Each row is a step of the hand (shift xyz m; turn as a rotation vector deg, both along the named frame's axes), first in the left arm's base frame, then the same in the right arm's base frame.
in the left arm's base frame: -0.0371 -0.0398 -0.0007 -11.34 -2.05 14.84
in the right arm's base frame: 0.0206 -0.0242 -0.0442 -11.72 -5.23 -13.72
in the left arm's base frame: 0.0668 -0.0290 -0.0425 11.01 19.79 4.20
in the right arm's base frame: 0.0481 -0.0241 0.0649 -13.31 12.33 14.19
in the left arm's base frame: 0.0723 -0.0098 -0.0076 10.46 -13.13 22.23
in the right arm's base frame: 0.0081 -0.0242 0.0688 -14.12 -23.72 3.74
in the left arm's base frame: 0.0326 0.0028 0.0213 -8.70 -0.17 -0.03
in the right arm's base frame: -0.0216 -0.0154 0.0286 0.48 2.16 -8.42
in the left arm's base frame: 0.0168 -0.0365 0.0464 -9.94 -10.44 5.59
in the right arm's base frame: -0.0251 -0.0560 0.0010 0.28 -8.81 -12.71
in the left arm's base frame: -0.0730 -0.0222 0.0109 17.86 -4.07 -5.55
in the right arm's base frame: 0.0037 -0.0046 -0.0768 6.02 -5.79 17.22
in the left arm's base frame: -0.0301 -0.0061 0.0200 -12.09 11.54 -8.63
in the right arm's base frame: -0.0136 -0.0060 -0.0335 2.86 16.87 -7.81
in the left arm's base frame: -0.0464 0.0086 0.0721 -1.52 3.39 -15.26
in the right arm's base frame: -0.0659 -0.0117 -0.0543 12.04 9.95 1.68
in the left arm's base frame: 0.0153 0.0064 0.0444 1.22 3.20 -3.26
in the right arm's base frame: -0.0430 -0.0178 0.0091 1.36 3.85 2.38
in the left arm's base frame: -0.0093 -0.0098 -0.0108 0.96 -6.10 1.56
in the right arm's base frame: 0.0145 -0.0013 -0.0094 1.38 -6.18 -0.63
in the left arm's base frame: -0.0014 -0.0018 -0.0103 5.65 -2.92 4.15
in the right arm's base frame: 0.0100 0.0033 -0.0001 -2.58 -5.80 4.16
